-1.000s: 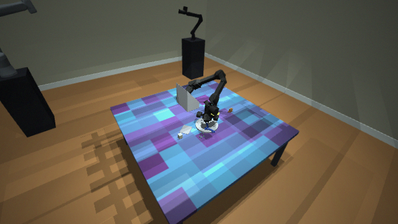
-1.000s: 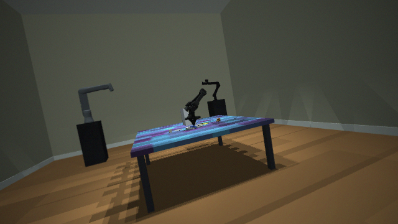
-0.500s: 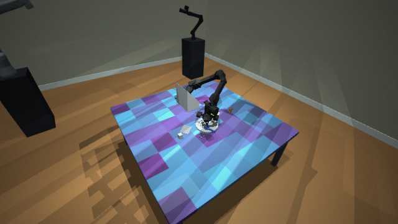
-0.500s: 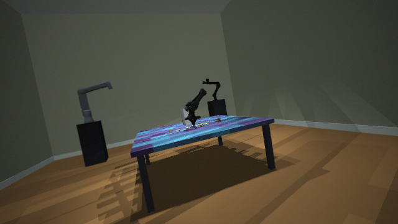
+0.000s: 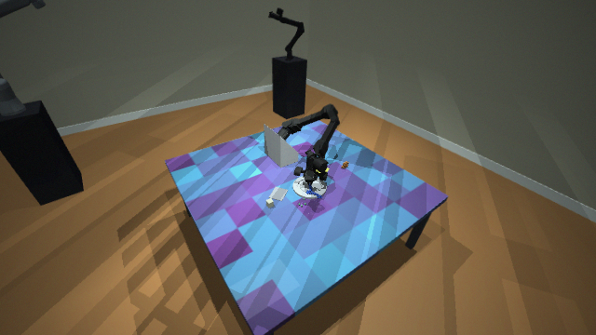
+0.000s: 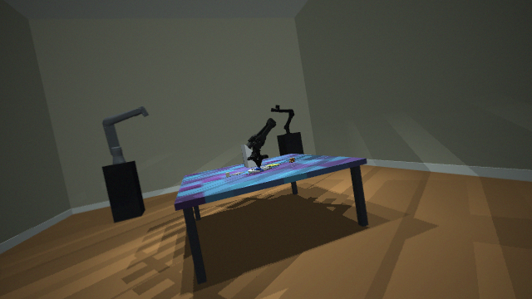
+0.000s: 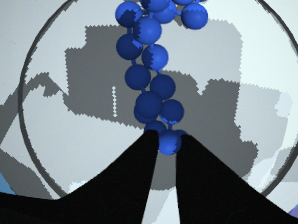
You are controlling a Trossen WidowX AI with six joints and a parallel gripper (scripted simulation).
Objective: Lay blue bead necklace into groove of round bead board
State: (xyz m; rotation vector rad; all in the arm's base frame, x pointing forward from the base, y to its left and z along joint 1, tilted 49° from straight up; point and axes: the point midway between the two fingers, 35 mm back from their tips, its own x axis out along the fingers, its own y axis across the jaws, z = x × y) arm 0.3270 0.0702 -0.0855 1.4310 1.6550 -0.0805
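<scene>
The round white bead board lies 10 mm below my gripper tip. Also, from my gripper tip: cream cube: 270 mm to the right, 20 mm behind; yellow patch: 160 mm to the left, 100 mm behind, 20 mm below; flat grey square: 180 mm to the right, 70 mm behind, 20 mm below.
</scene>
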